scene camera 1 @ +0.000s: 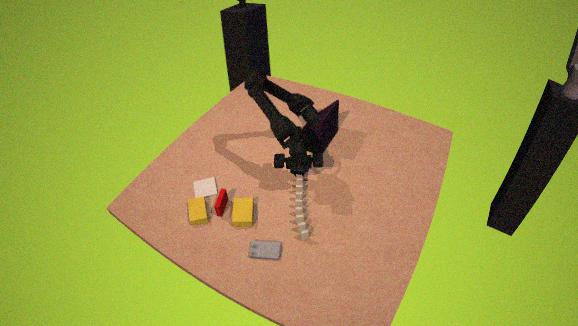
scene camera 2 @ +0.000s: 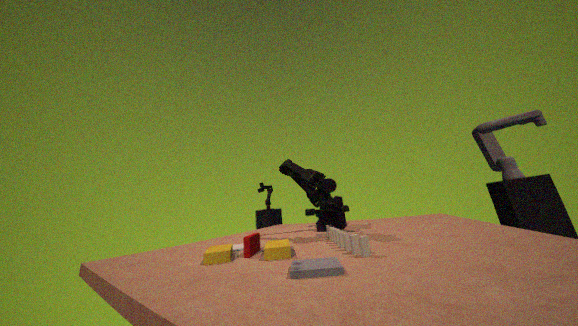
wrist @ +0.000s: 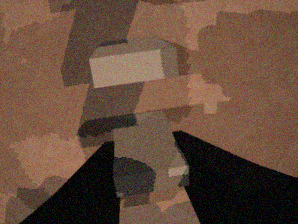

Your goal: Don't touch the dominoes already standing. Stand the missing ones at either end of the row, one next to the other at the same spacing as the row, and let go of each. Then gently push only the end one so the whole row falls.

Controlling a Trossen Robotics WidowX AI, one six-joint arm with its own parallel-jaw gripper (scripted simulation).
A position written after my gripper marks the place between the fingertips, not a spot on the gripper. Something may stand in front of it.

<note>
I see my gripper (wrist: 144, 145) and a grey flat block (scene camera 2: 318, 267).
The wrist view misses the grey flat block: it is out of frame.
</note>
